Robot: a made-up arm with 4 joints.
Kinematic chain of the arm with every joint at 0, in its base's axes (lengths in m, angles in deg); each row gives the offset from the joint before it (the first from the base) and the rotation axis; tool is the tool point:
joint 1: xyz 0 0 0.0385 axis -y
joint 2: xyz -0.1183 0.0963 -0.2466 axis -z
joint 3: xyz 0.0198 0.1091 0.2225 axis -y
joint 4: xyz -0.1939 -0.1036 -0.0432 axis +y
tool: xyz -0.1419 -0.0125 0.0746
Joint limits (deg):
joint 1: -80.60..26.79
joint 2: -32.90..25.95
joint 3: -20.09..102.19
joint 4: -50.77..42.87
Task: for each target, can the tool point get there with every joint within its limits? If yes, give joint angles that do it. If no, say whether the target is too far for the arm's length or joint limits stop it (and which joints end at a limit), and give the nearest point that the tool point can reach.
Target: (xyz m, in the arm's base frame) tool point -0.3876 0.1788 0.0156
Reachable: yes | joints -14.50 19.70 35.52 26.96
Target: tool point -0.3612 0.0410 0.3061
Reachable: yes | joints -43.70 -8.37 1.61 -20.16
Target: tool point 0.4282 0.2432 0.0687
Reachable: no: joint limits stop it (at a limit: joint 1, joint 3, joint 4) | nearest point 0.2135 0.1500 -0.2295 | short by 0.379 m
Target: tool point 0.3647 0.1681 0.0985
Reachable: no: joint limits stop it (at a limit: joint 1, joint 2, joint 3, joint 4) | nearest point 0.1145 0.1667 0.3402 | short by 0.348 m
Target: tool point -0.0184 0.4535 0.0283
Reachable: no: joint limits stop it (at a limit: joint 2, joint 3, joint 4) | nearest point -0.2966 0.1966 -0.1259 | short by 0.409 m
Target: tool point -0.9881 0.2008 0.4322
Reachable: no: too far | nearest point -0.4258 0.1336 0.2082 | short by 0.609 m
